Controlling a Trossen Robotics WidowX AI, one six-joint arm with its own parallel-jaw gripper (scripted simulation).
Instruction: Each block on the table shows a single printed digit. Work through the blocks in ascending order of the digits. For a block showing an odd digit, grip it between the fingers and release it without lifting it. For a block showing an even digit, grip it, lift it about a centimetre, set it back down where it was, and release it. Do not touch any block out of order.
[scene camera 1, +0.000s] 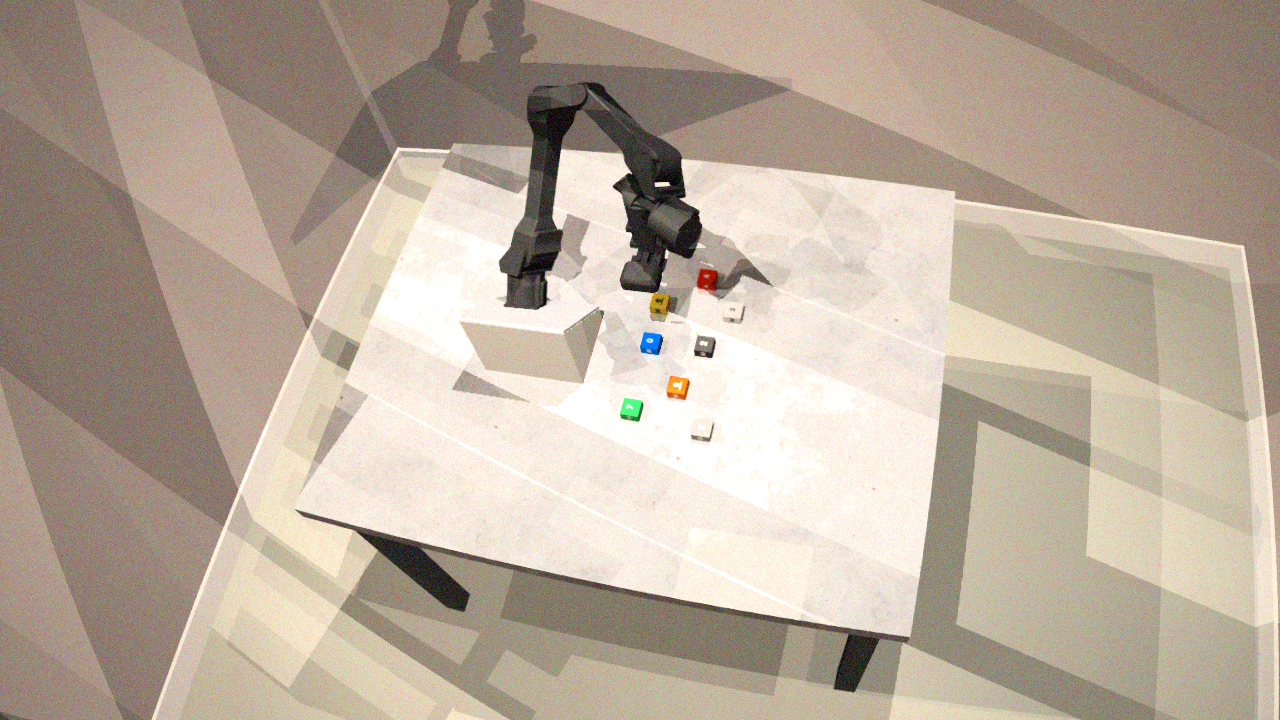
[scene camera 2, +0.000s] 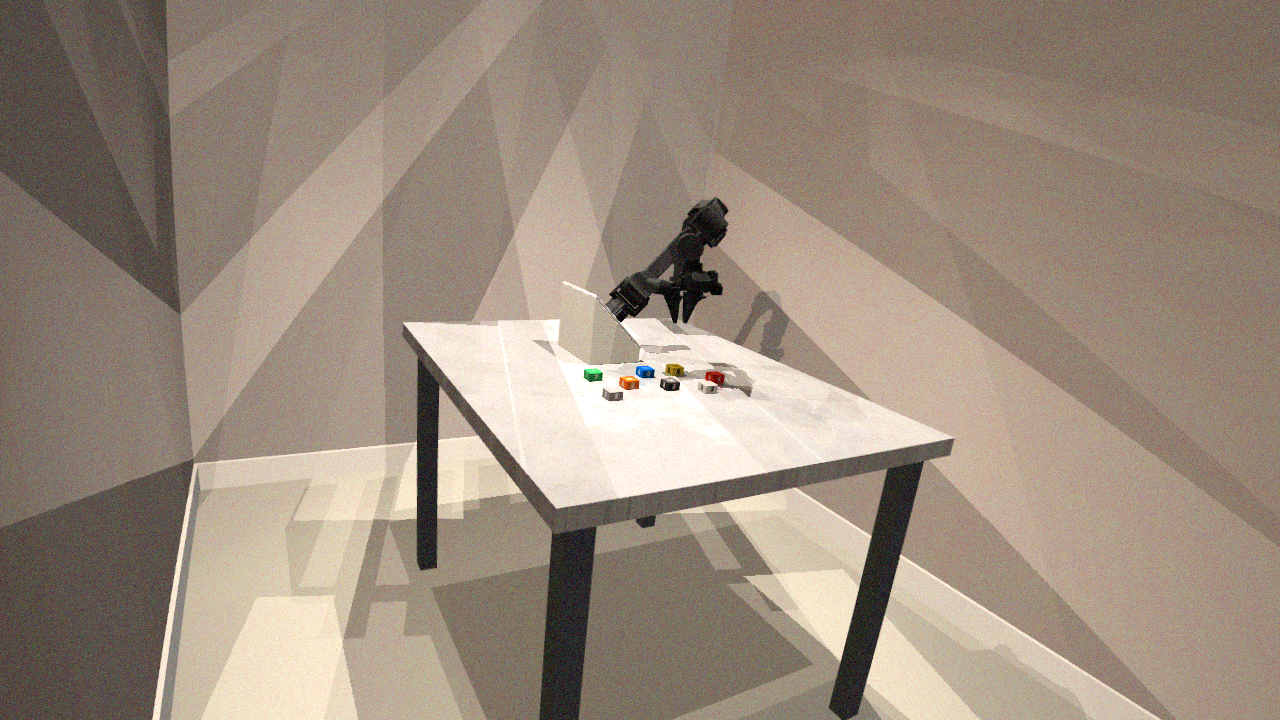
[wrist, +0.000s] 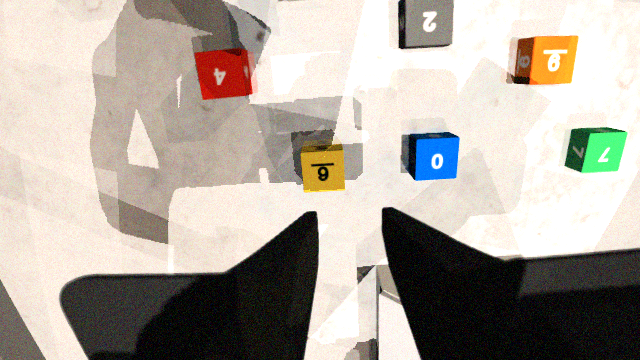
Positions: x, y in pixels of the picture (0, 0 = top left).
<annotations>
my gripper: scene camera 1; scene camera 2; wrist 349, 220
same spot on my gripper: (scene camera 1: 659, 259) = (scene camera 2: 676, 287)
</annotations>
